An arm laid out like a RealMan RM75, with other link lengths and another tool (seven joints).
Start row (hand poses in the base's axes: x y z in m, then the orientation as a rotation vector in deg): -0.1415 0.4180 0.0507 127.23 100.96 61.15
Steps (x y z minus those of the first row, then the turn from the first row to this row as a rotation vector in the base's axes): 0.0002 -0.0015 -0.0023 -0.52 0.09 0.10; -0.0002 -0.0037 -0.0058 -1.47 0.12 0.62; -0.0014 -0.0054 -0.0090 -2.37 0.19 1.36; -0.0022 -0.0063 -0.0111 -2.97 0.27 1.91; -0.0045 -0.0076 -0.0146 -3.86 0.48 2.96; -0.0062 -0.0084 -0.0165 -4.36 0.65 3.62; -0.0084 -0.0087 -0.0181 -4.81 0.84 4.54; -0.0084 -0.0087 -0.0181 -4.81 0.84 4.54; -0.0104 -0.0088 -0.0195 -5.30 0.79 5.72
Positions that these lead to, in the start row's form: -0.1413 0.4165 0.0484 126.95 101.20 60.51; -0.1417 0.4143 0.0449 126.09 102.01 59.52; -0.1429 0.4126 0.0417 125.14 103.10 58.60; -0.1437 0.4117 0.0396 124.50 103.91 57.96; -0.1460 0.4104 0.0361 123.46 105.42 56.96; -0.1477 0.4096 0.0342 122.87 106.38 56.37; -0.1499 0.4093 0.0326 122.14 107.66 55.85; -0.1499 0.4093 0.0326 122.14 107.66 55.85; -0.1519 0.4092 0.0312 120.98 109.16 55.54
